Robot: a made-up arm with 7 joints.
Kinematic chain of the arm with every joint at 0, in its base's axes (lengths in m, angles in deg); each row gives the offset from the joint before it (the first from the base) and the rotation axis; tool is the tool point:
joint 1: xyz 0 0 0.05 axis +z
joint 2: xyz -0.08 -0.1 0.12 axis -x
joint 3: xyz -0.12 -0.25 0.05 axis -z
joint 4: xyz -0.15 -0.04 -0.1 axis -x
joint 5: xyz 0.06 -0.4 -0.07 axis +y
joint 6: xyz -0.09 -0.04 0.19 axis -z
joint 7: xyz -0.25 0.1 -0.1 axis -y
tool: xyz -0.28 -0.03 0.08
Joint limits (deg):
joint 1: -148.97..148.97
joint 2: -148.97..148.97
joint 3: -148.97..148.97
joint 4: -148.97..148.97
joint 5: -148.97..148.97
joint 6: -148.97..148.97
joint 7: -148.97..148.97
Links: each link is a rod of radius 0.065 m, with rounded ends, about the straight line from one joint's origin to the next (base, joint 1, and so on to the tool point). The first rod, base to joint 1, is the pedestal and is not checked.
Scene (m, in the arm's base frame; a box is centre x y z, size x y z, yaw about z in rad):
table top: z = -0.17
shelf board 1: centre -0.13 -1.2 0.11 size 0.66 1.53 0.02 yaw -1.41
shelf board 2: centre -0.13 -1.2 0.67 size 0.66 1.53 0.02 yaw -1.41
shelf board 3: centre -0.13 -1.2 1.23 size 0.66 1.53 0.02 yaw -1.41
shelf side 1: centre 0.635 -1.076 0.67 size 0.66 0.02 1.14 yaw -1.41
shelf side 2: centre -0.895 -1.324 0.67 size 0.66 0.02 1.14 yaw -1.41
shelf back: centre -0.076 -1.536 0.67 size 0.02 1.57 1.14 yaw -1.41
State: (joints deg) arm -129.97 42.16 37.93 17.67 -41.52 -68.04 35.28
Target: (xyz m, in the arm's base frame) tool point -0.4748 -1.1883 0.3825
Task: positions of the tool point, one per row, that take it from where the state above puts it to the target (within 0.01 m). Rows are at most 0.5 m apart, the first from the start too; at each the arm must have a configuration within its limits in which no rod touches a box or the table.
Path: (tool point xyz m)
1: -0.3495 1.2407 0.7769
2: -0.7580 0.9892 0.8179
3: -1.0313 0.6122 0.7941
4: -1.1300 0.1855 0.7191
5: -1.0554 -0.2097 0.6122
6: -0.8448 -0.5079 0.4941
7: -0.5584 -0.6724 0.3824
8: -0.5558 -0.8099 0.3939
9: -0.5419 -0.9447 0.3986
10: -0.5151 -1.0724 0.3951
11: -0.4747 -1.1883 0.3825

